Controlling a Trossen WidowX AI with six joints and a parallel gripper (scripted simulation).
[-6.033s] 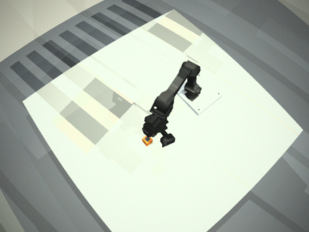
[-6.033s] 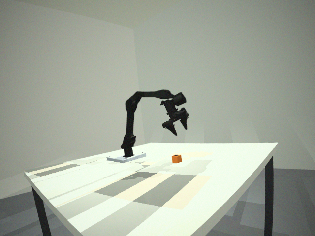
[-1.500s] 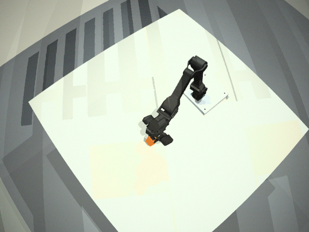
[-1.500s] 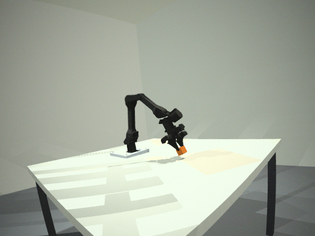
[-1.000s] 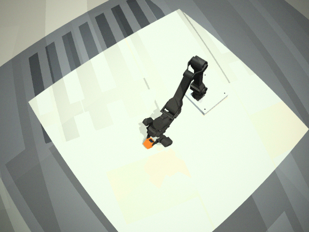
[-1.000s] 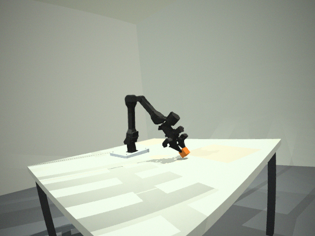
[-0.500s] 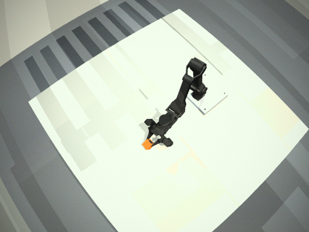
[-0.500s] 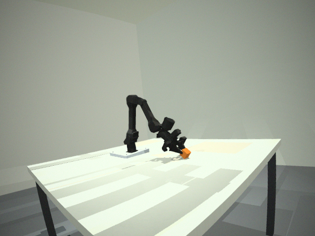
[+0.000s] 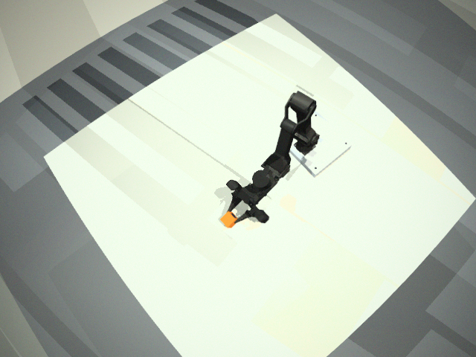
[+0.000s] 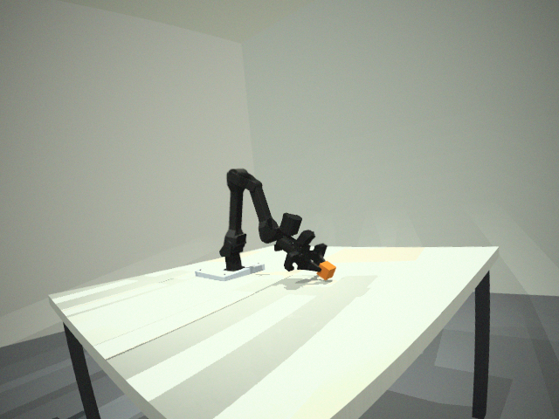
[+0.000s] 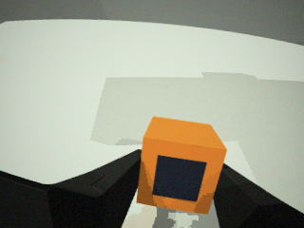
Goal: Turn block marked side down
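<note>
Right now the orange block is right at my gripper tip.
</note>
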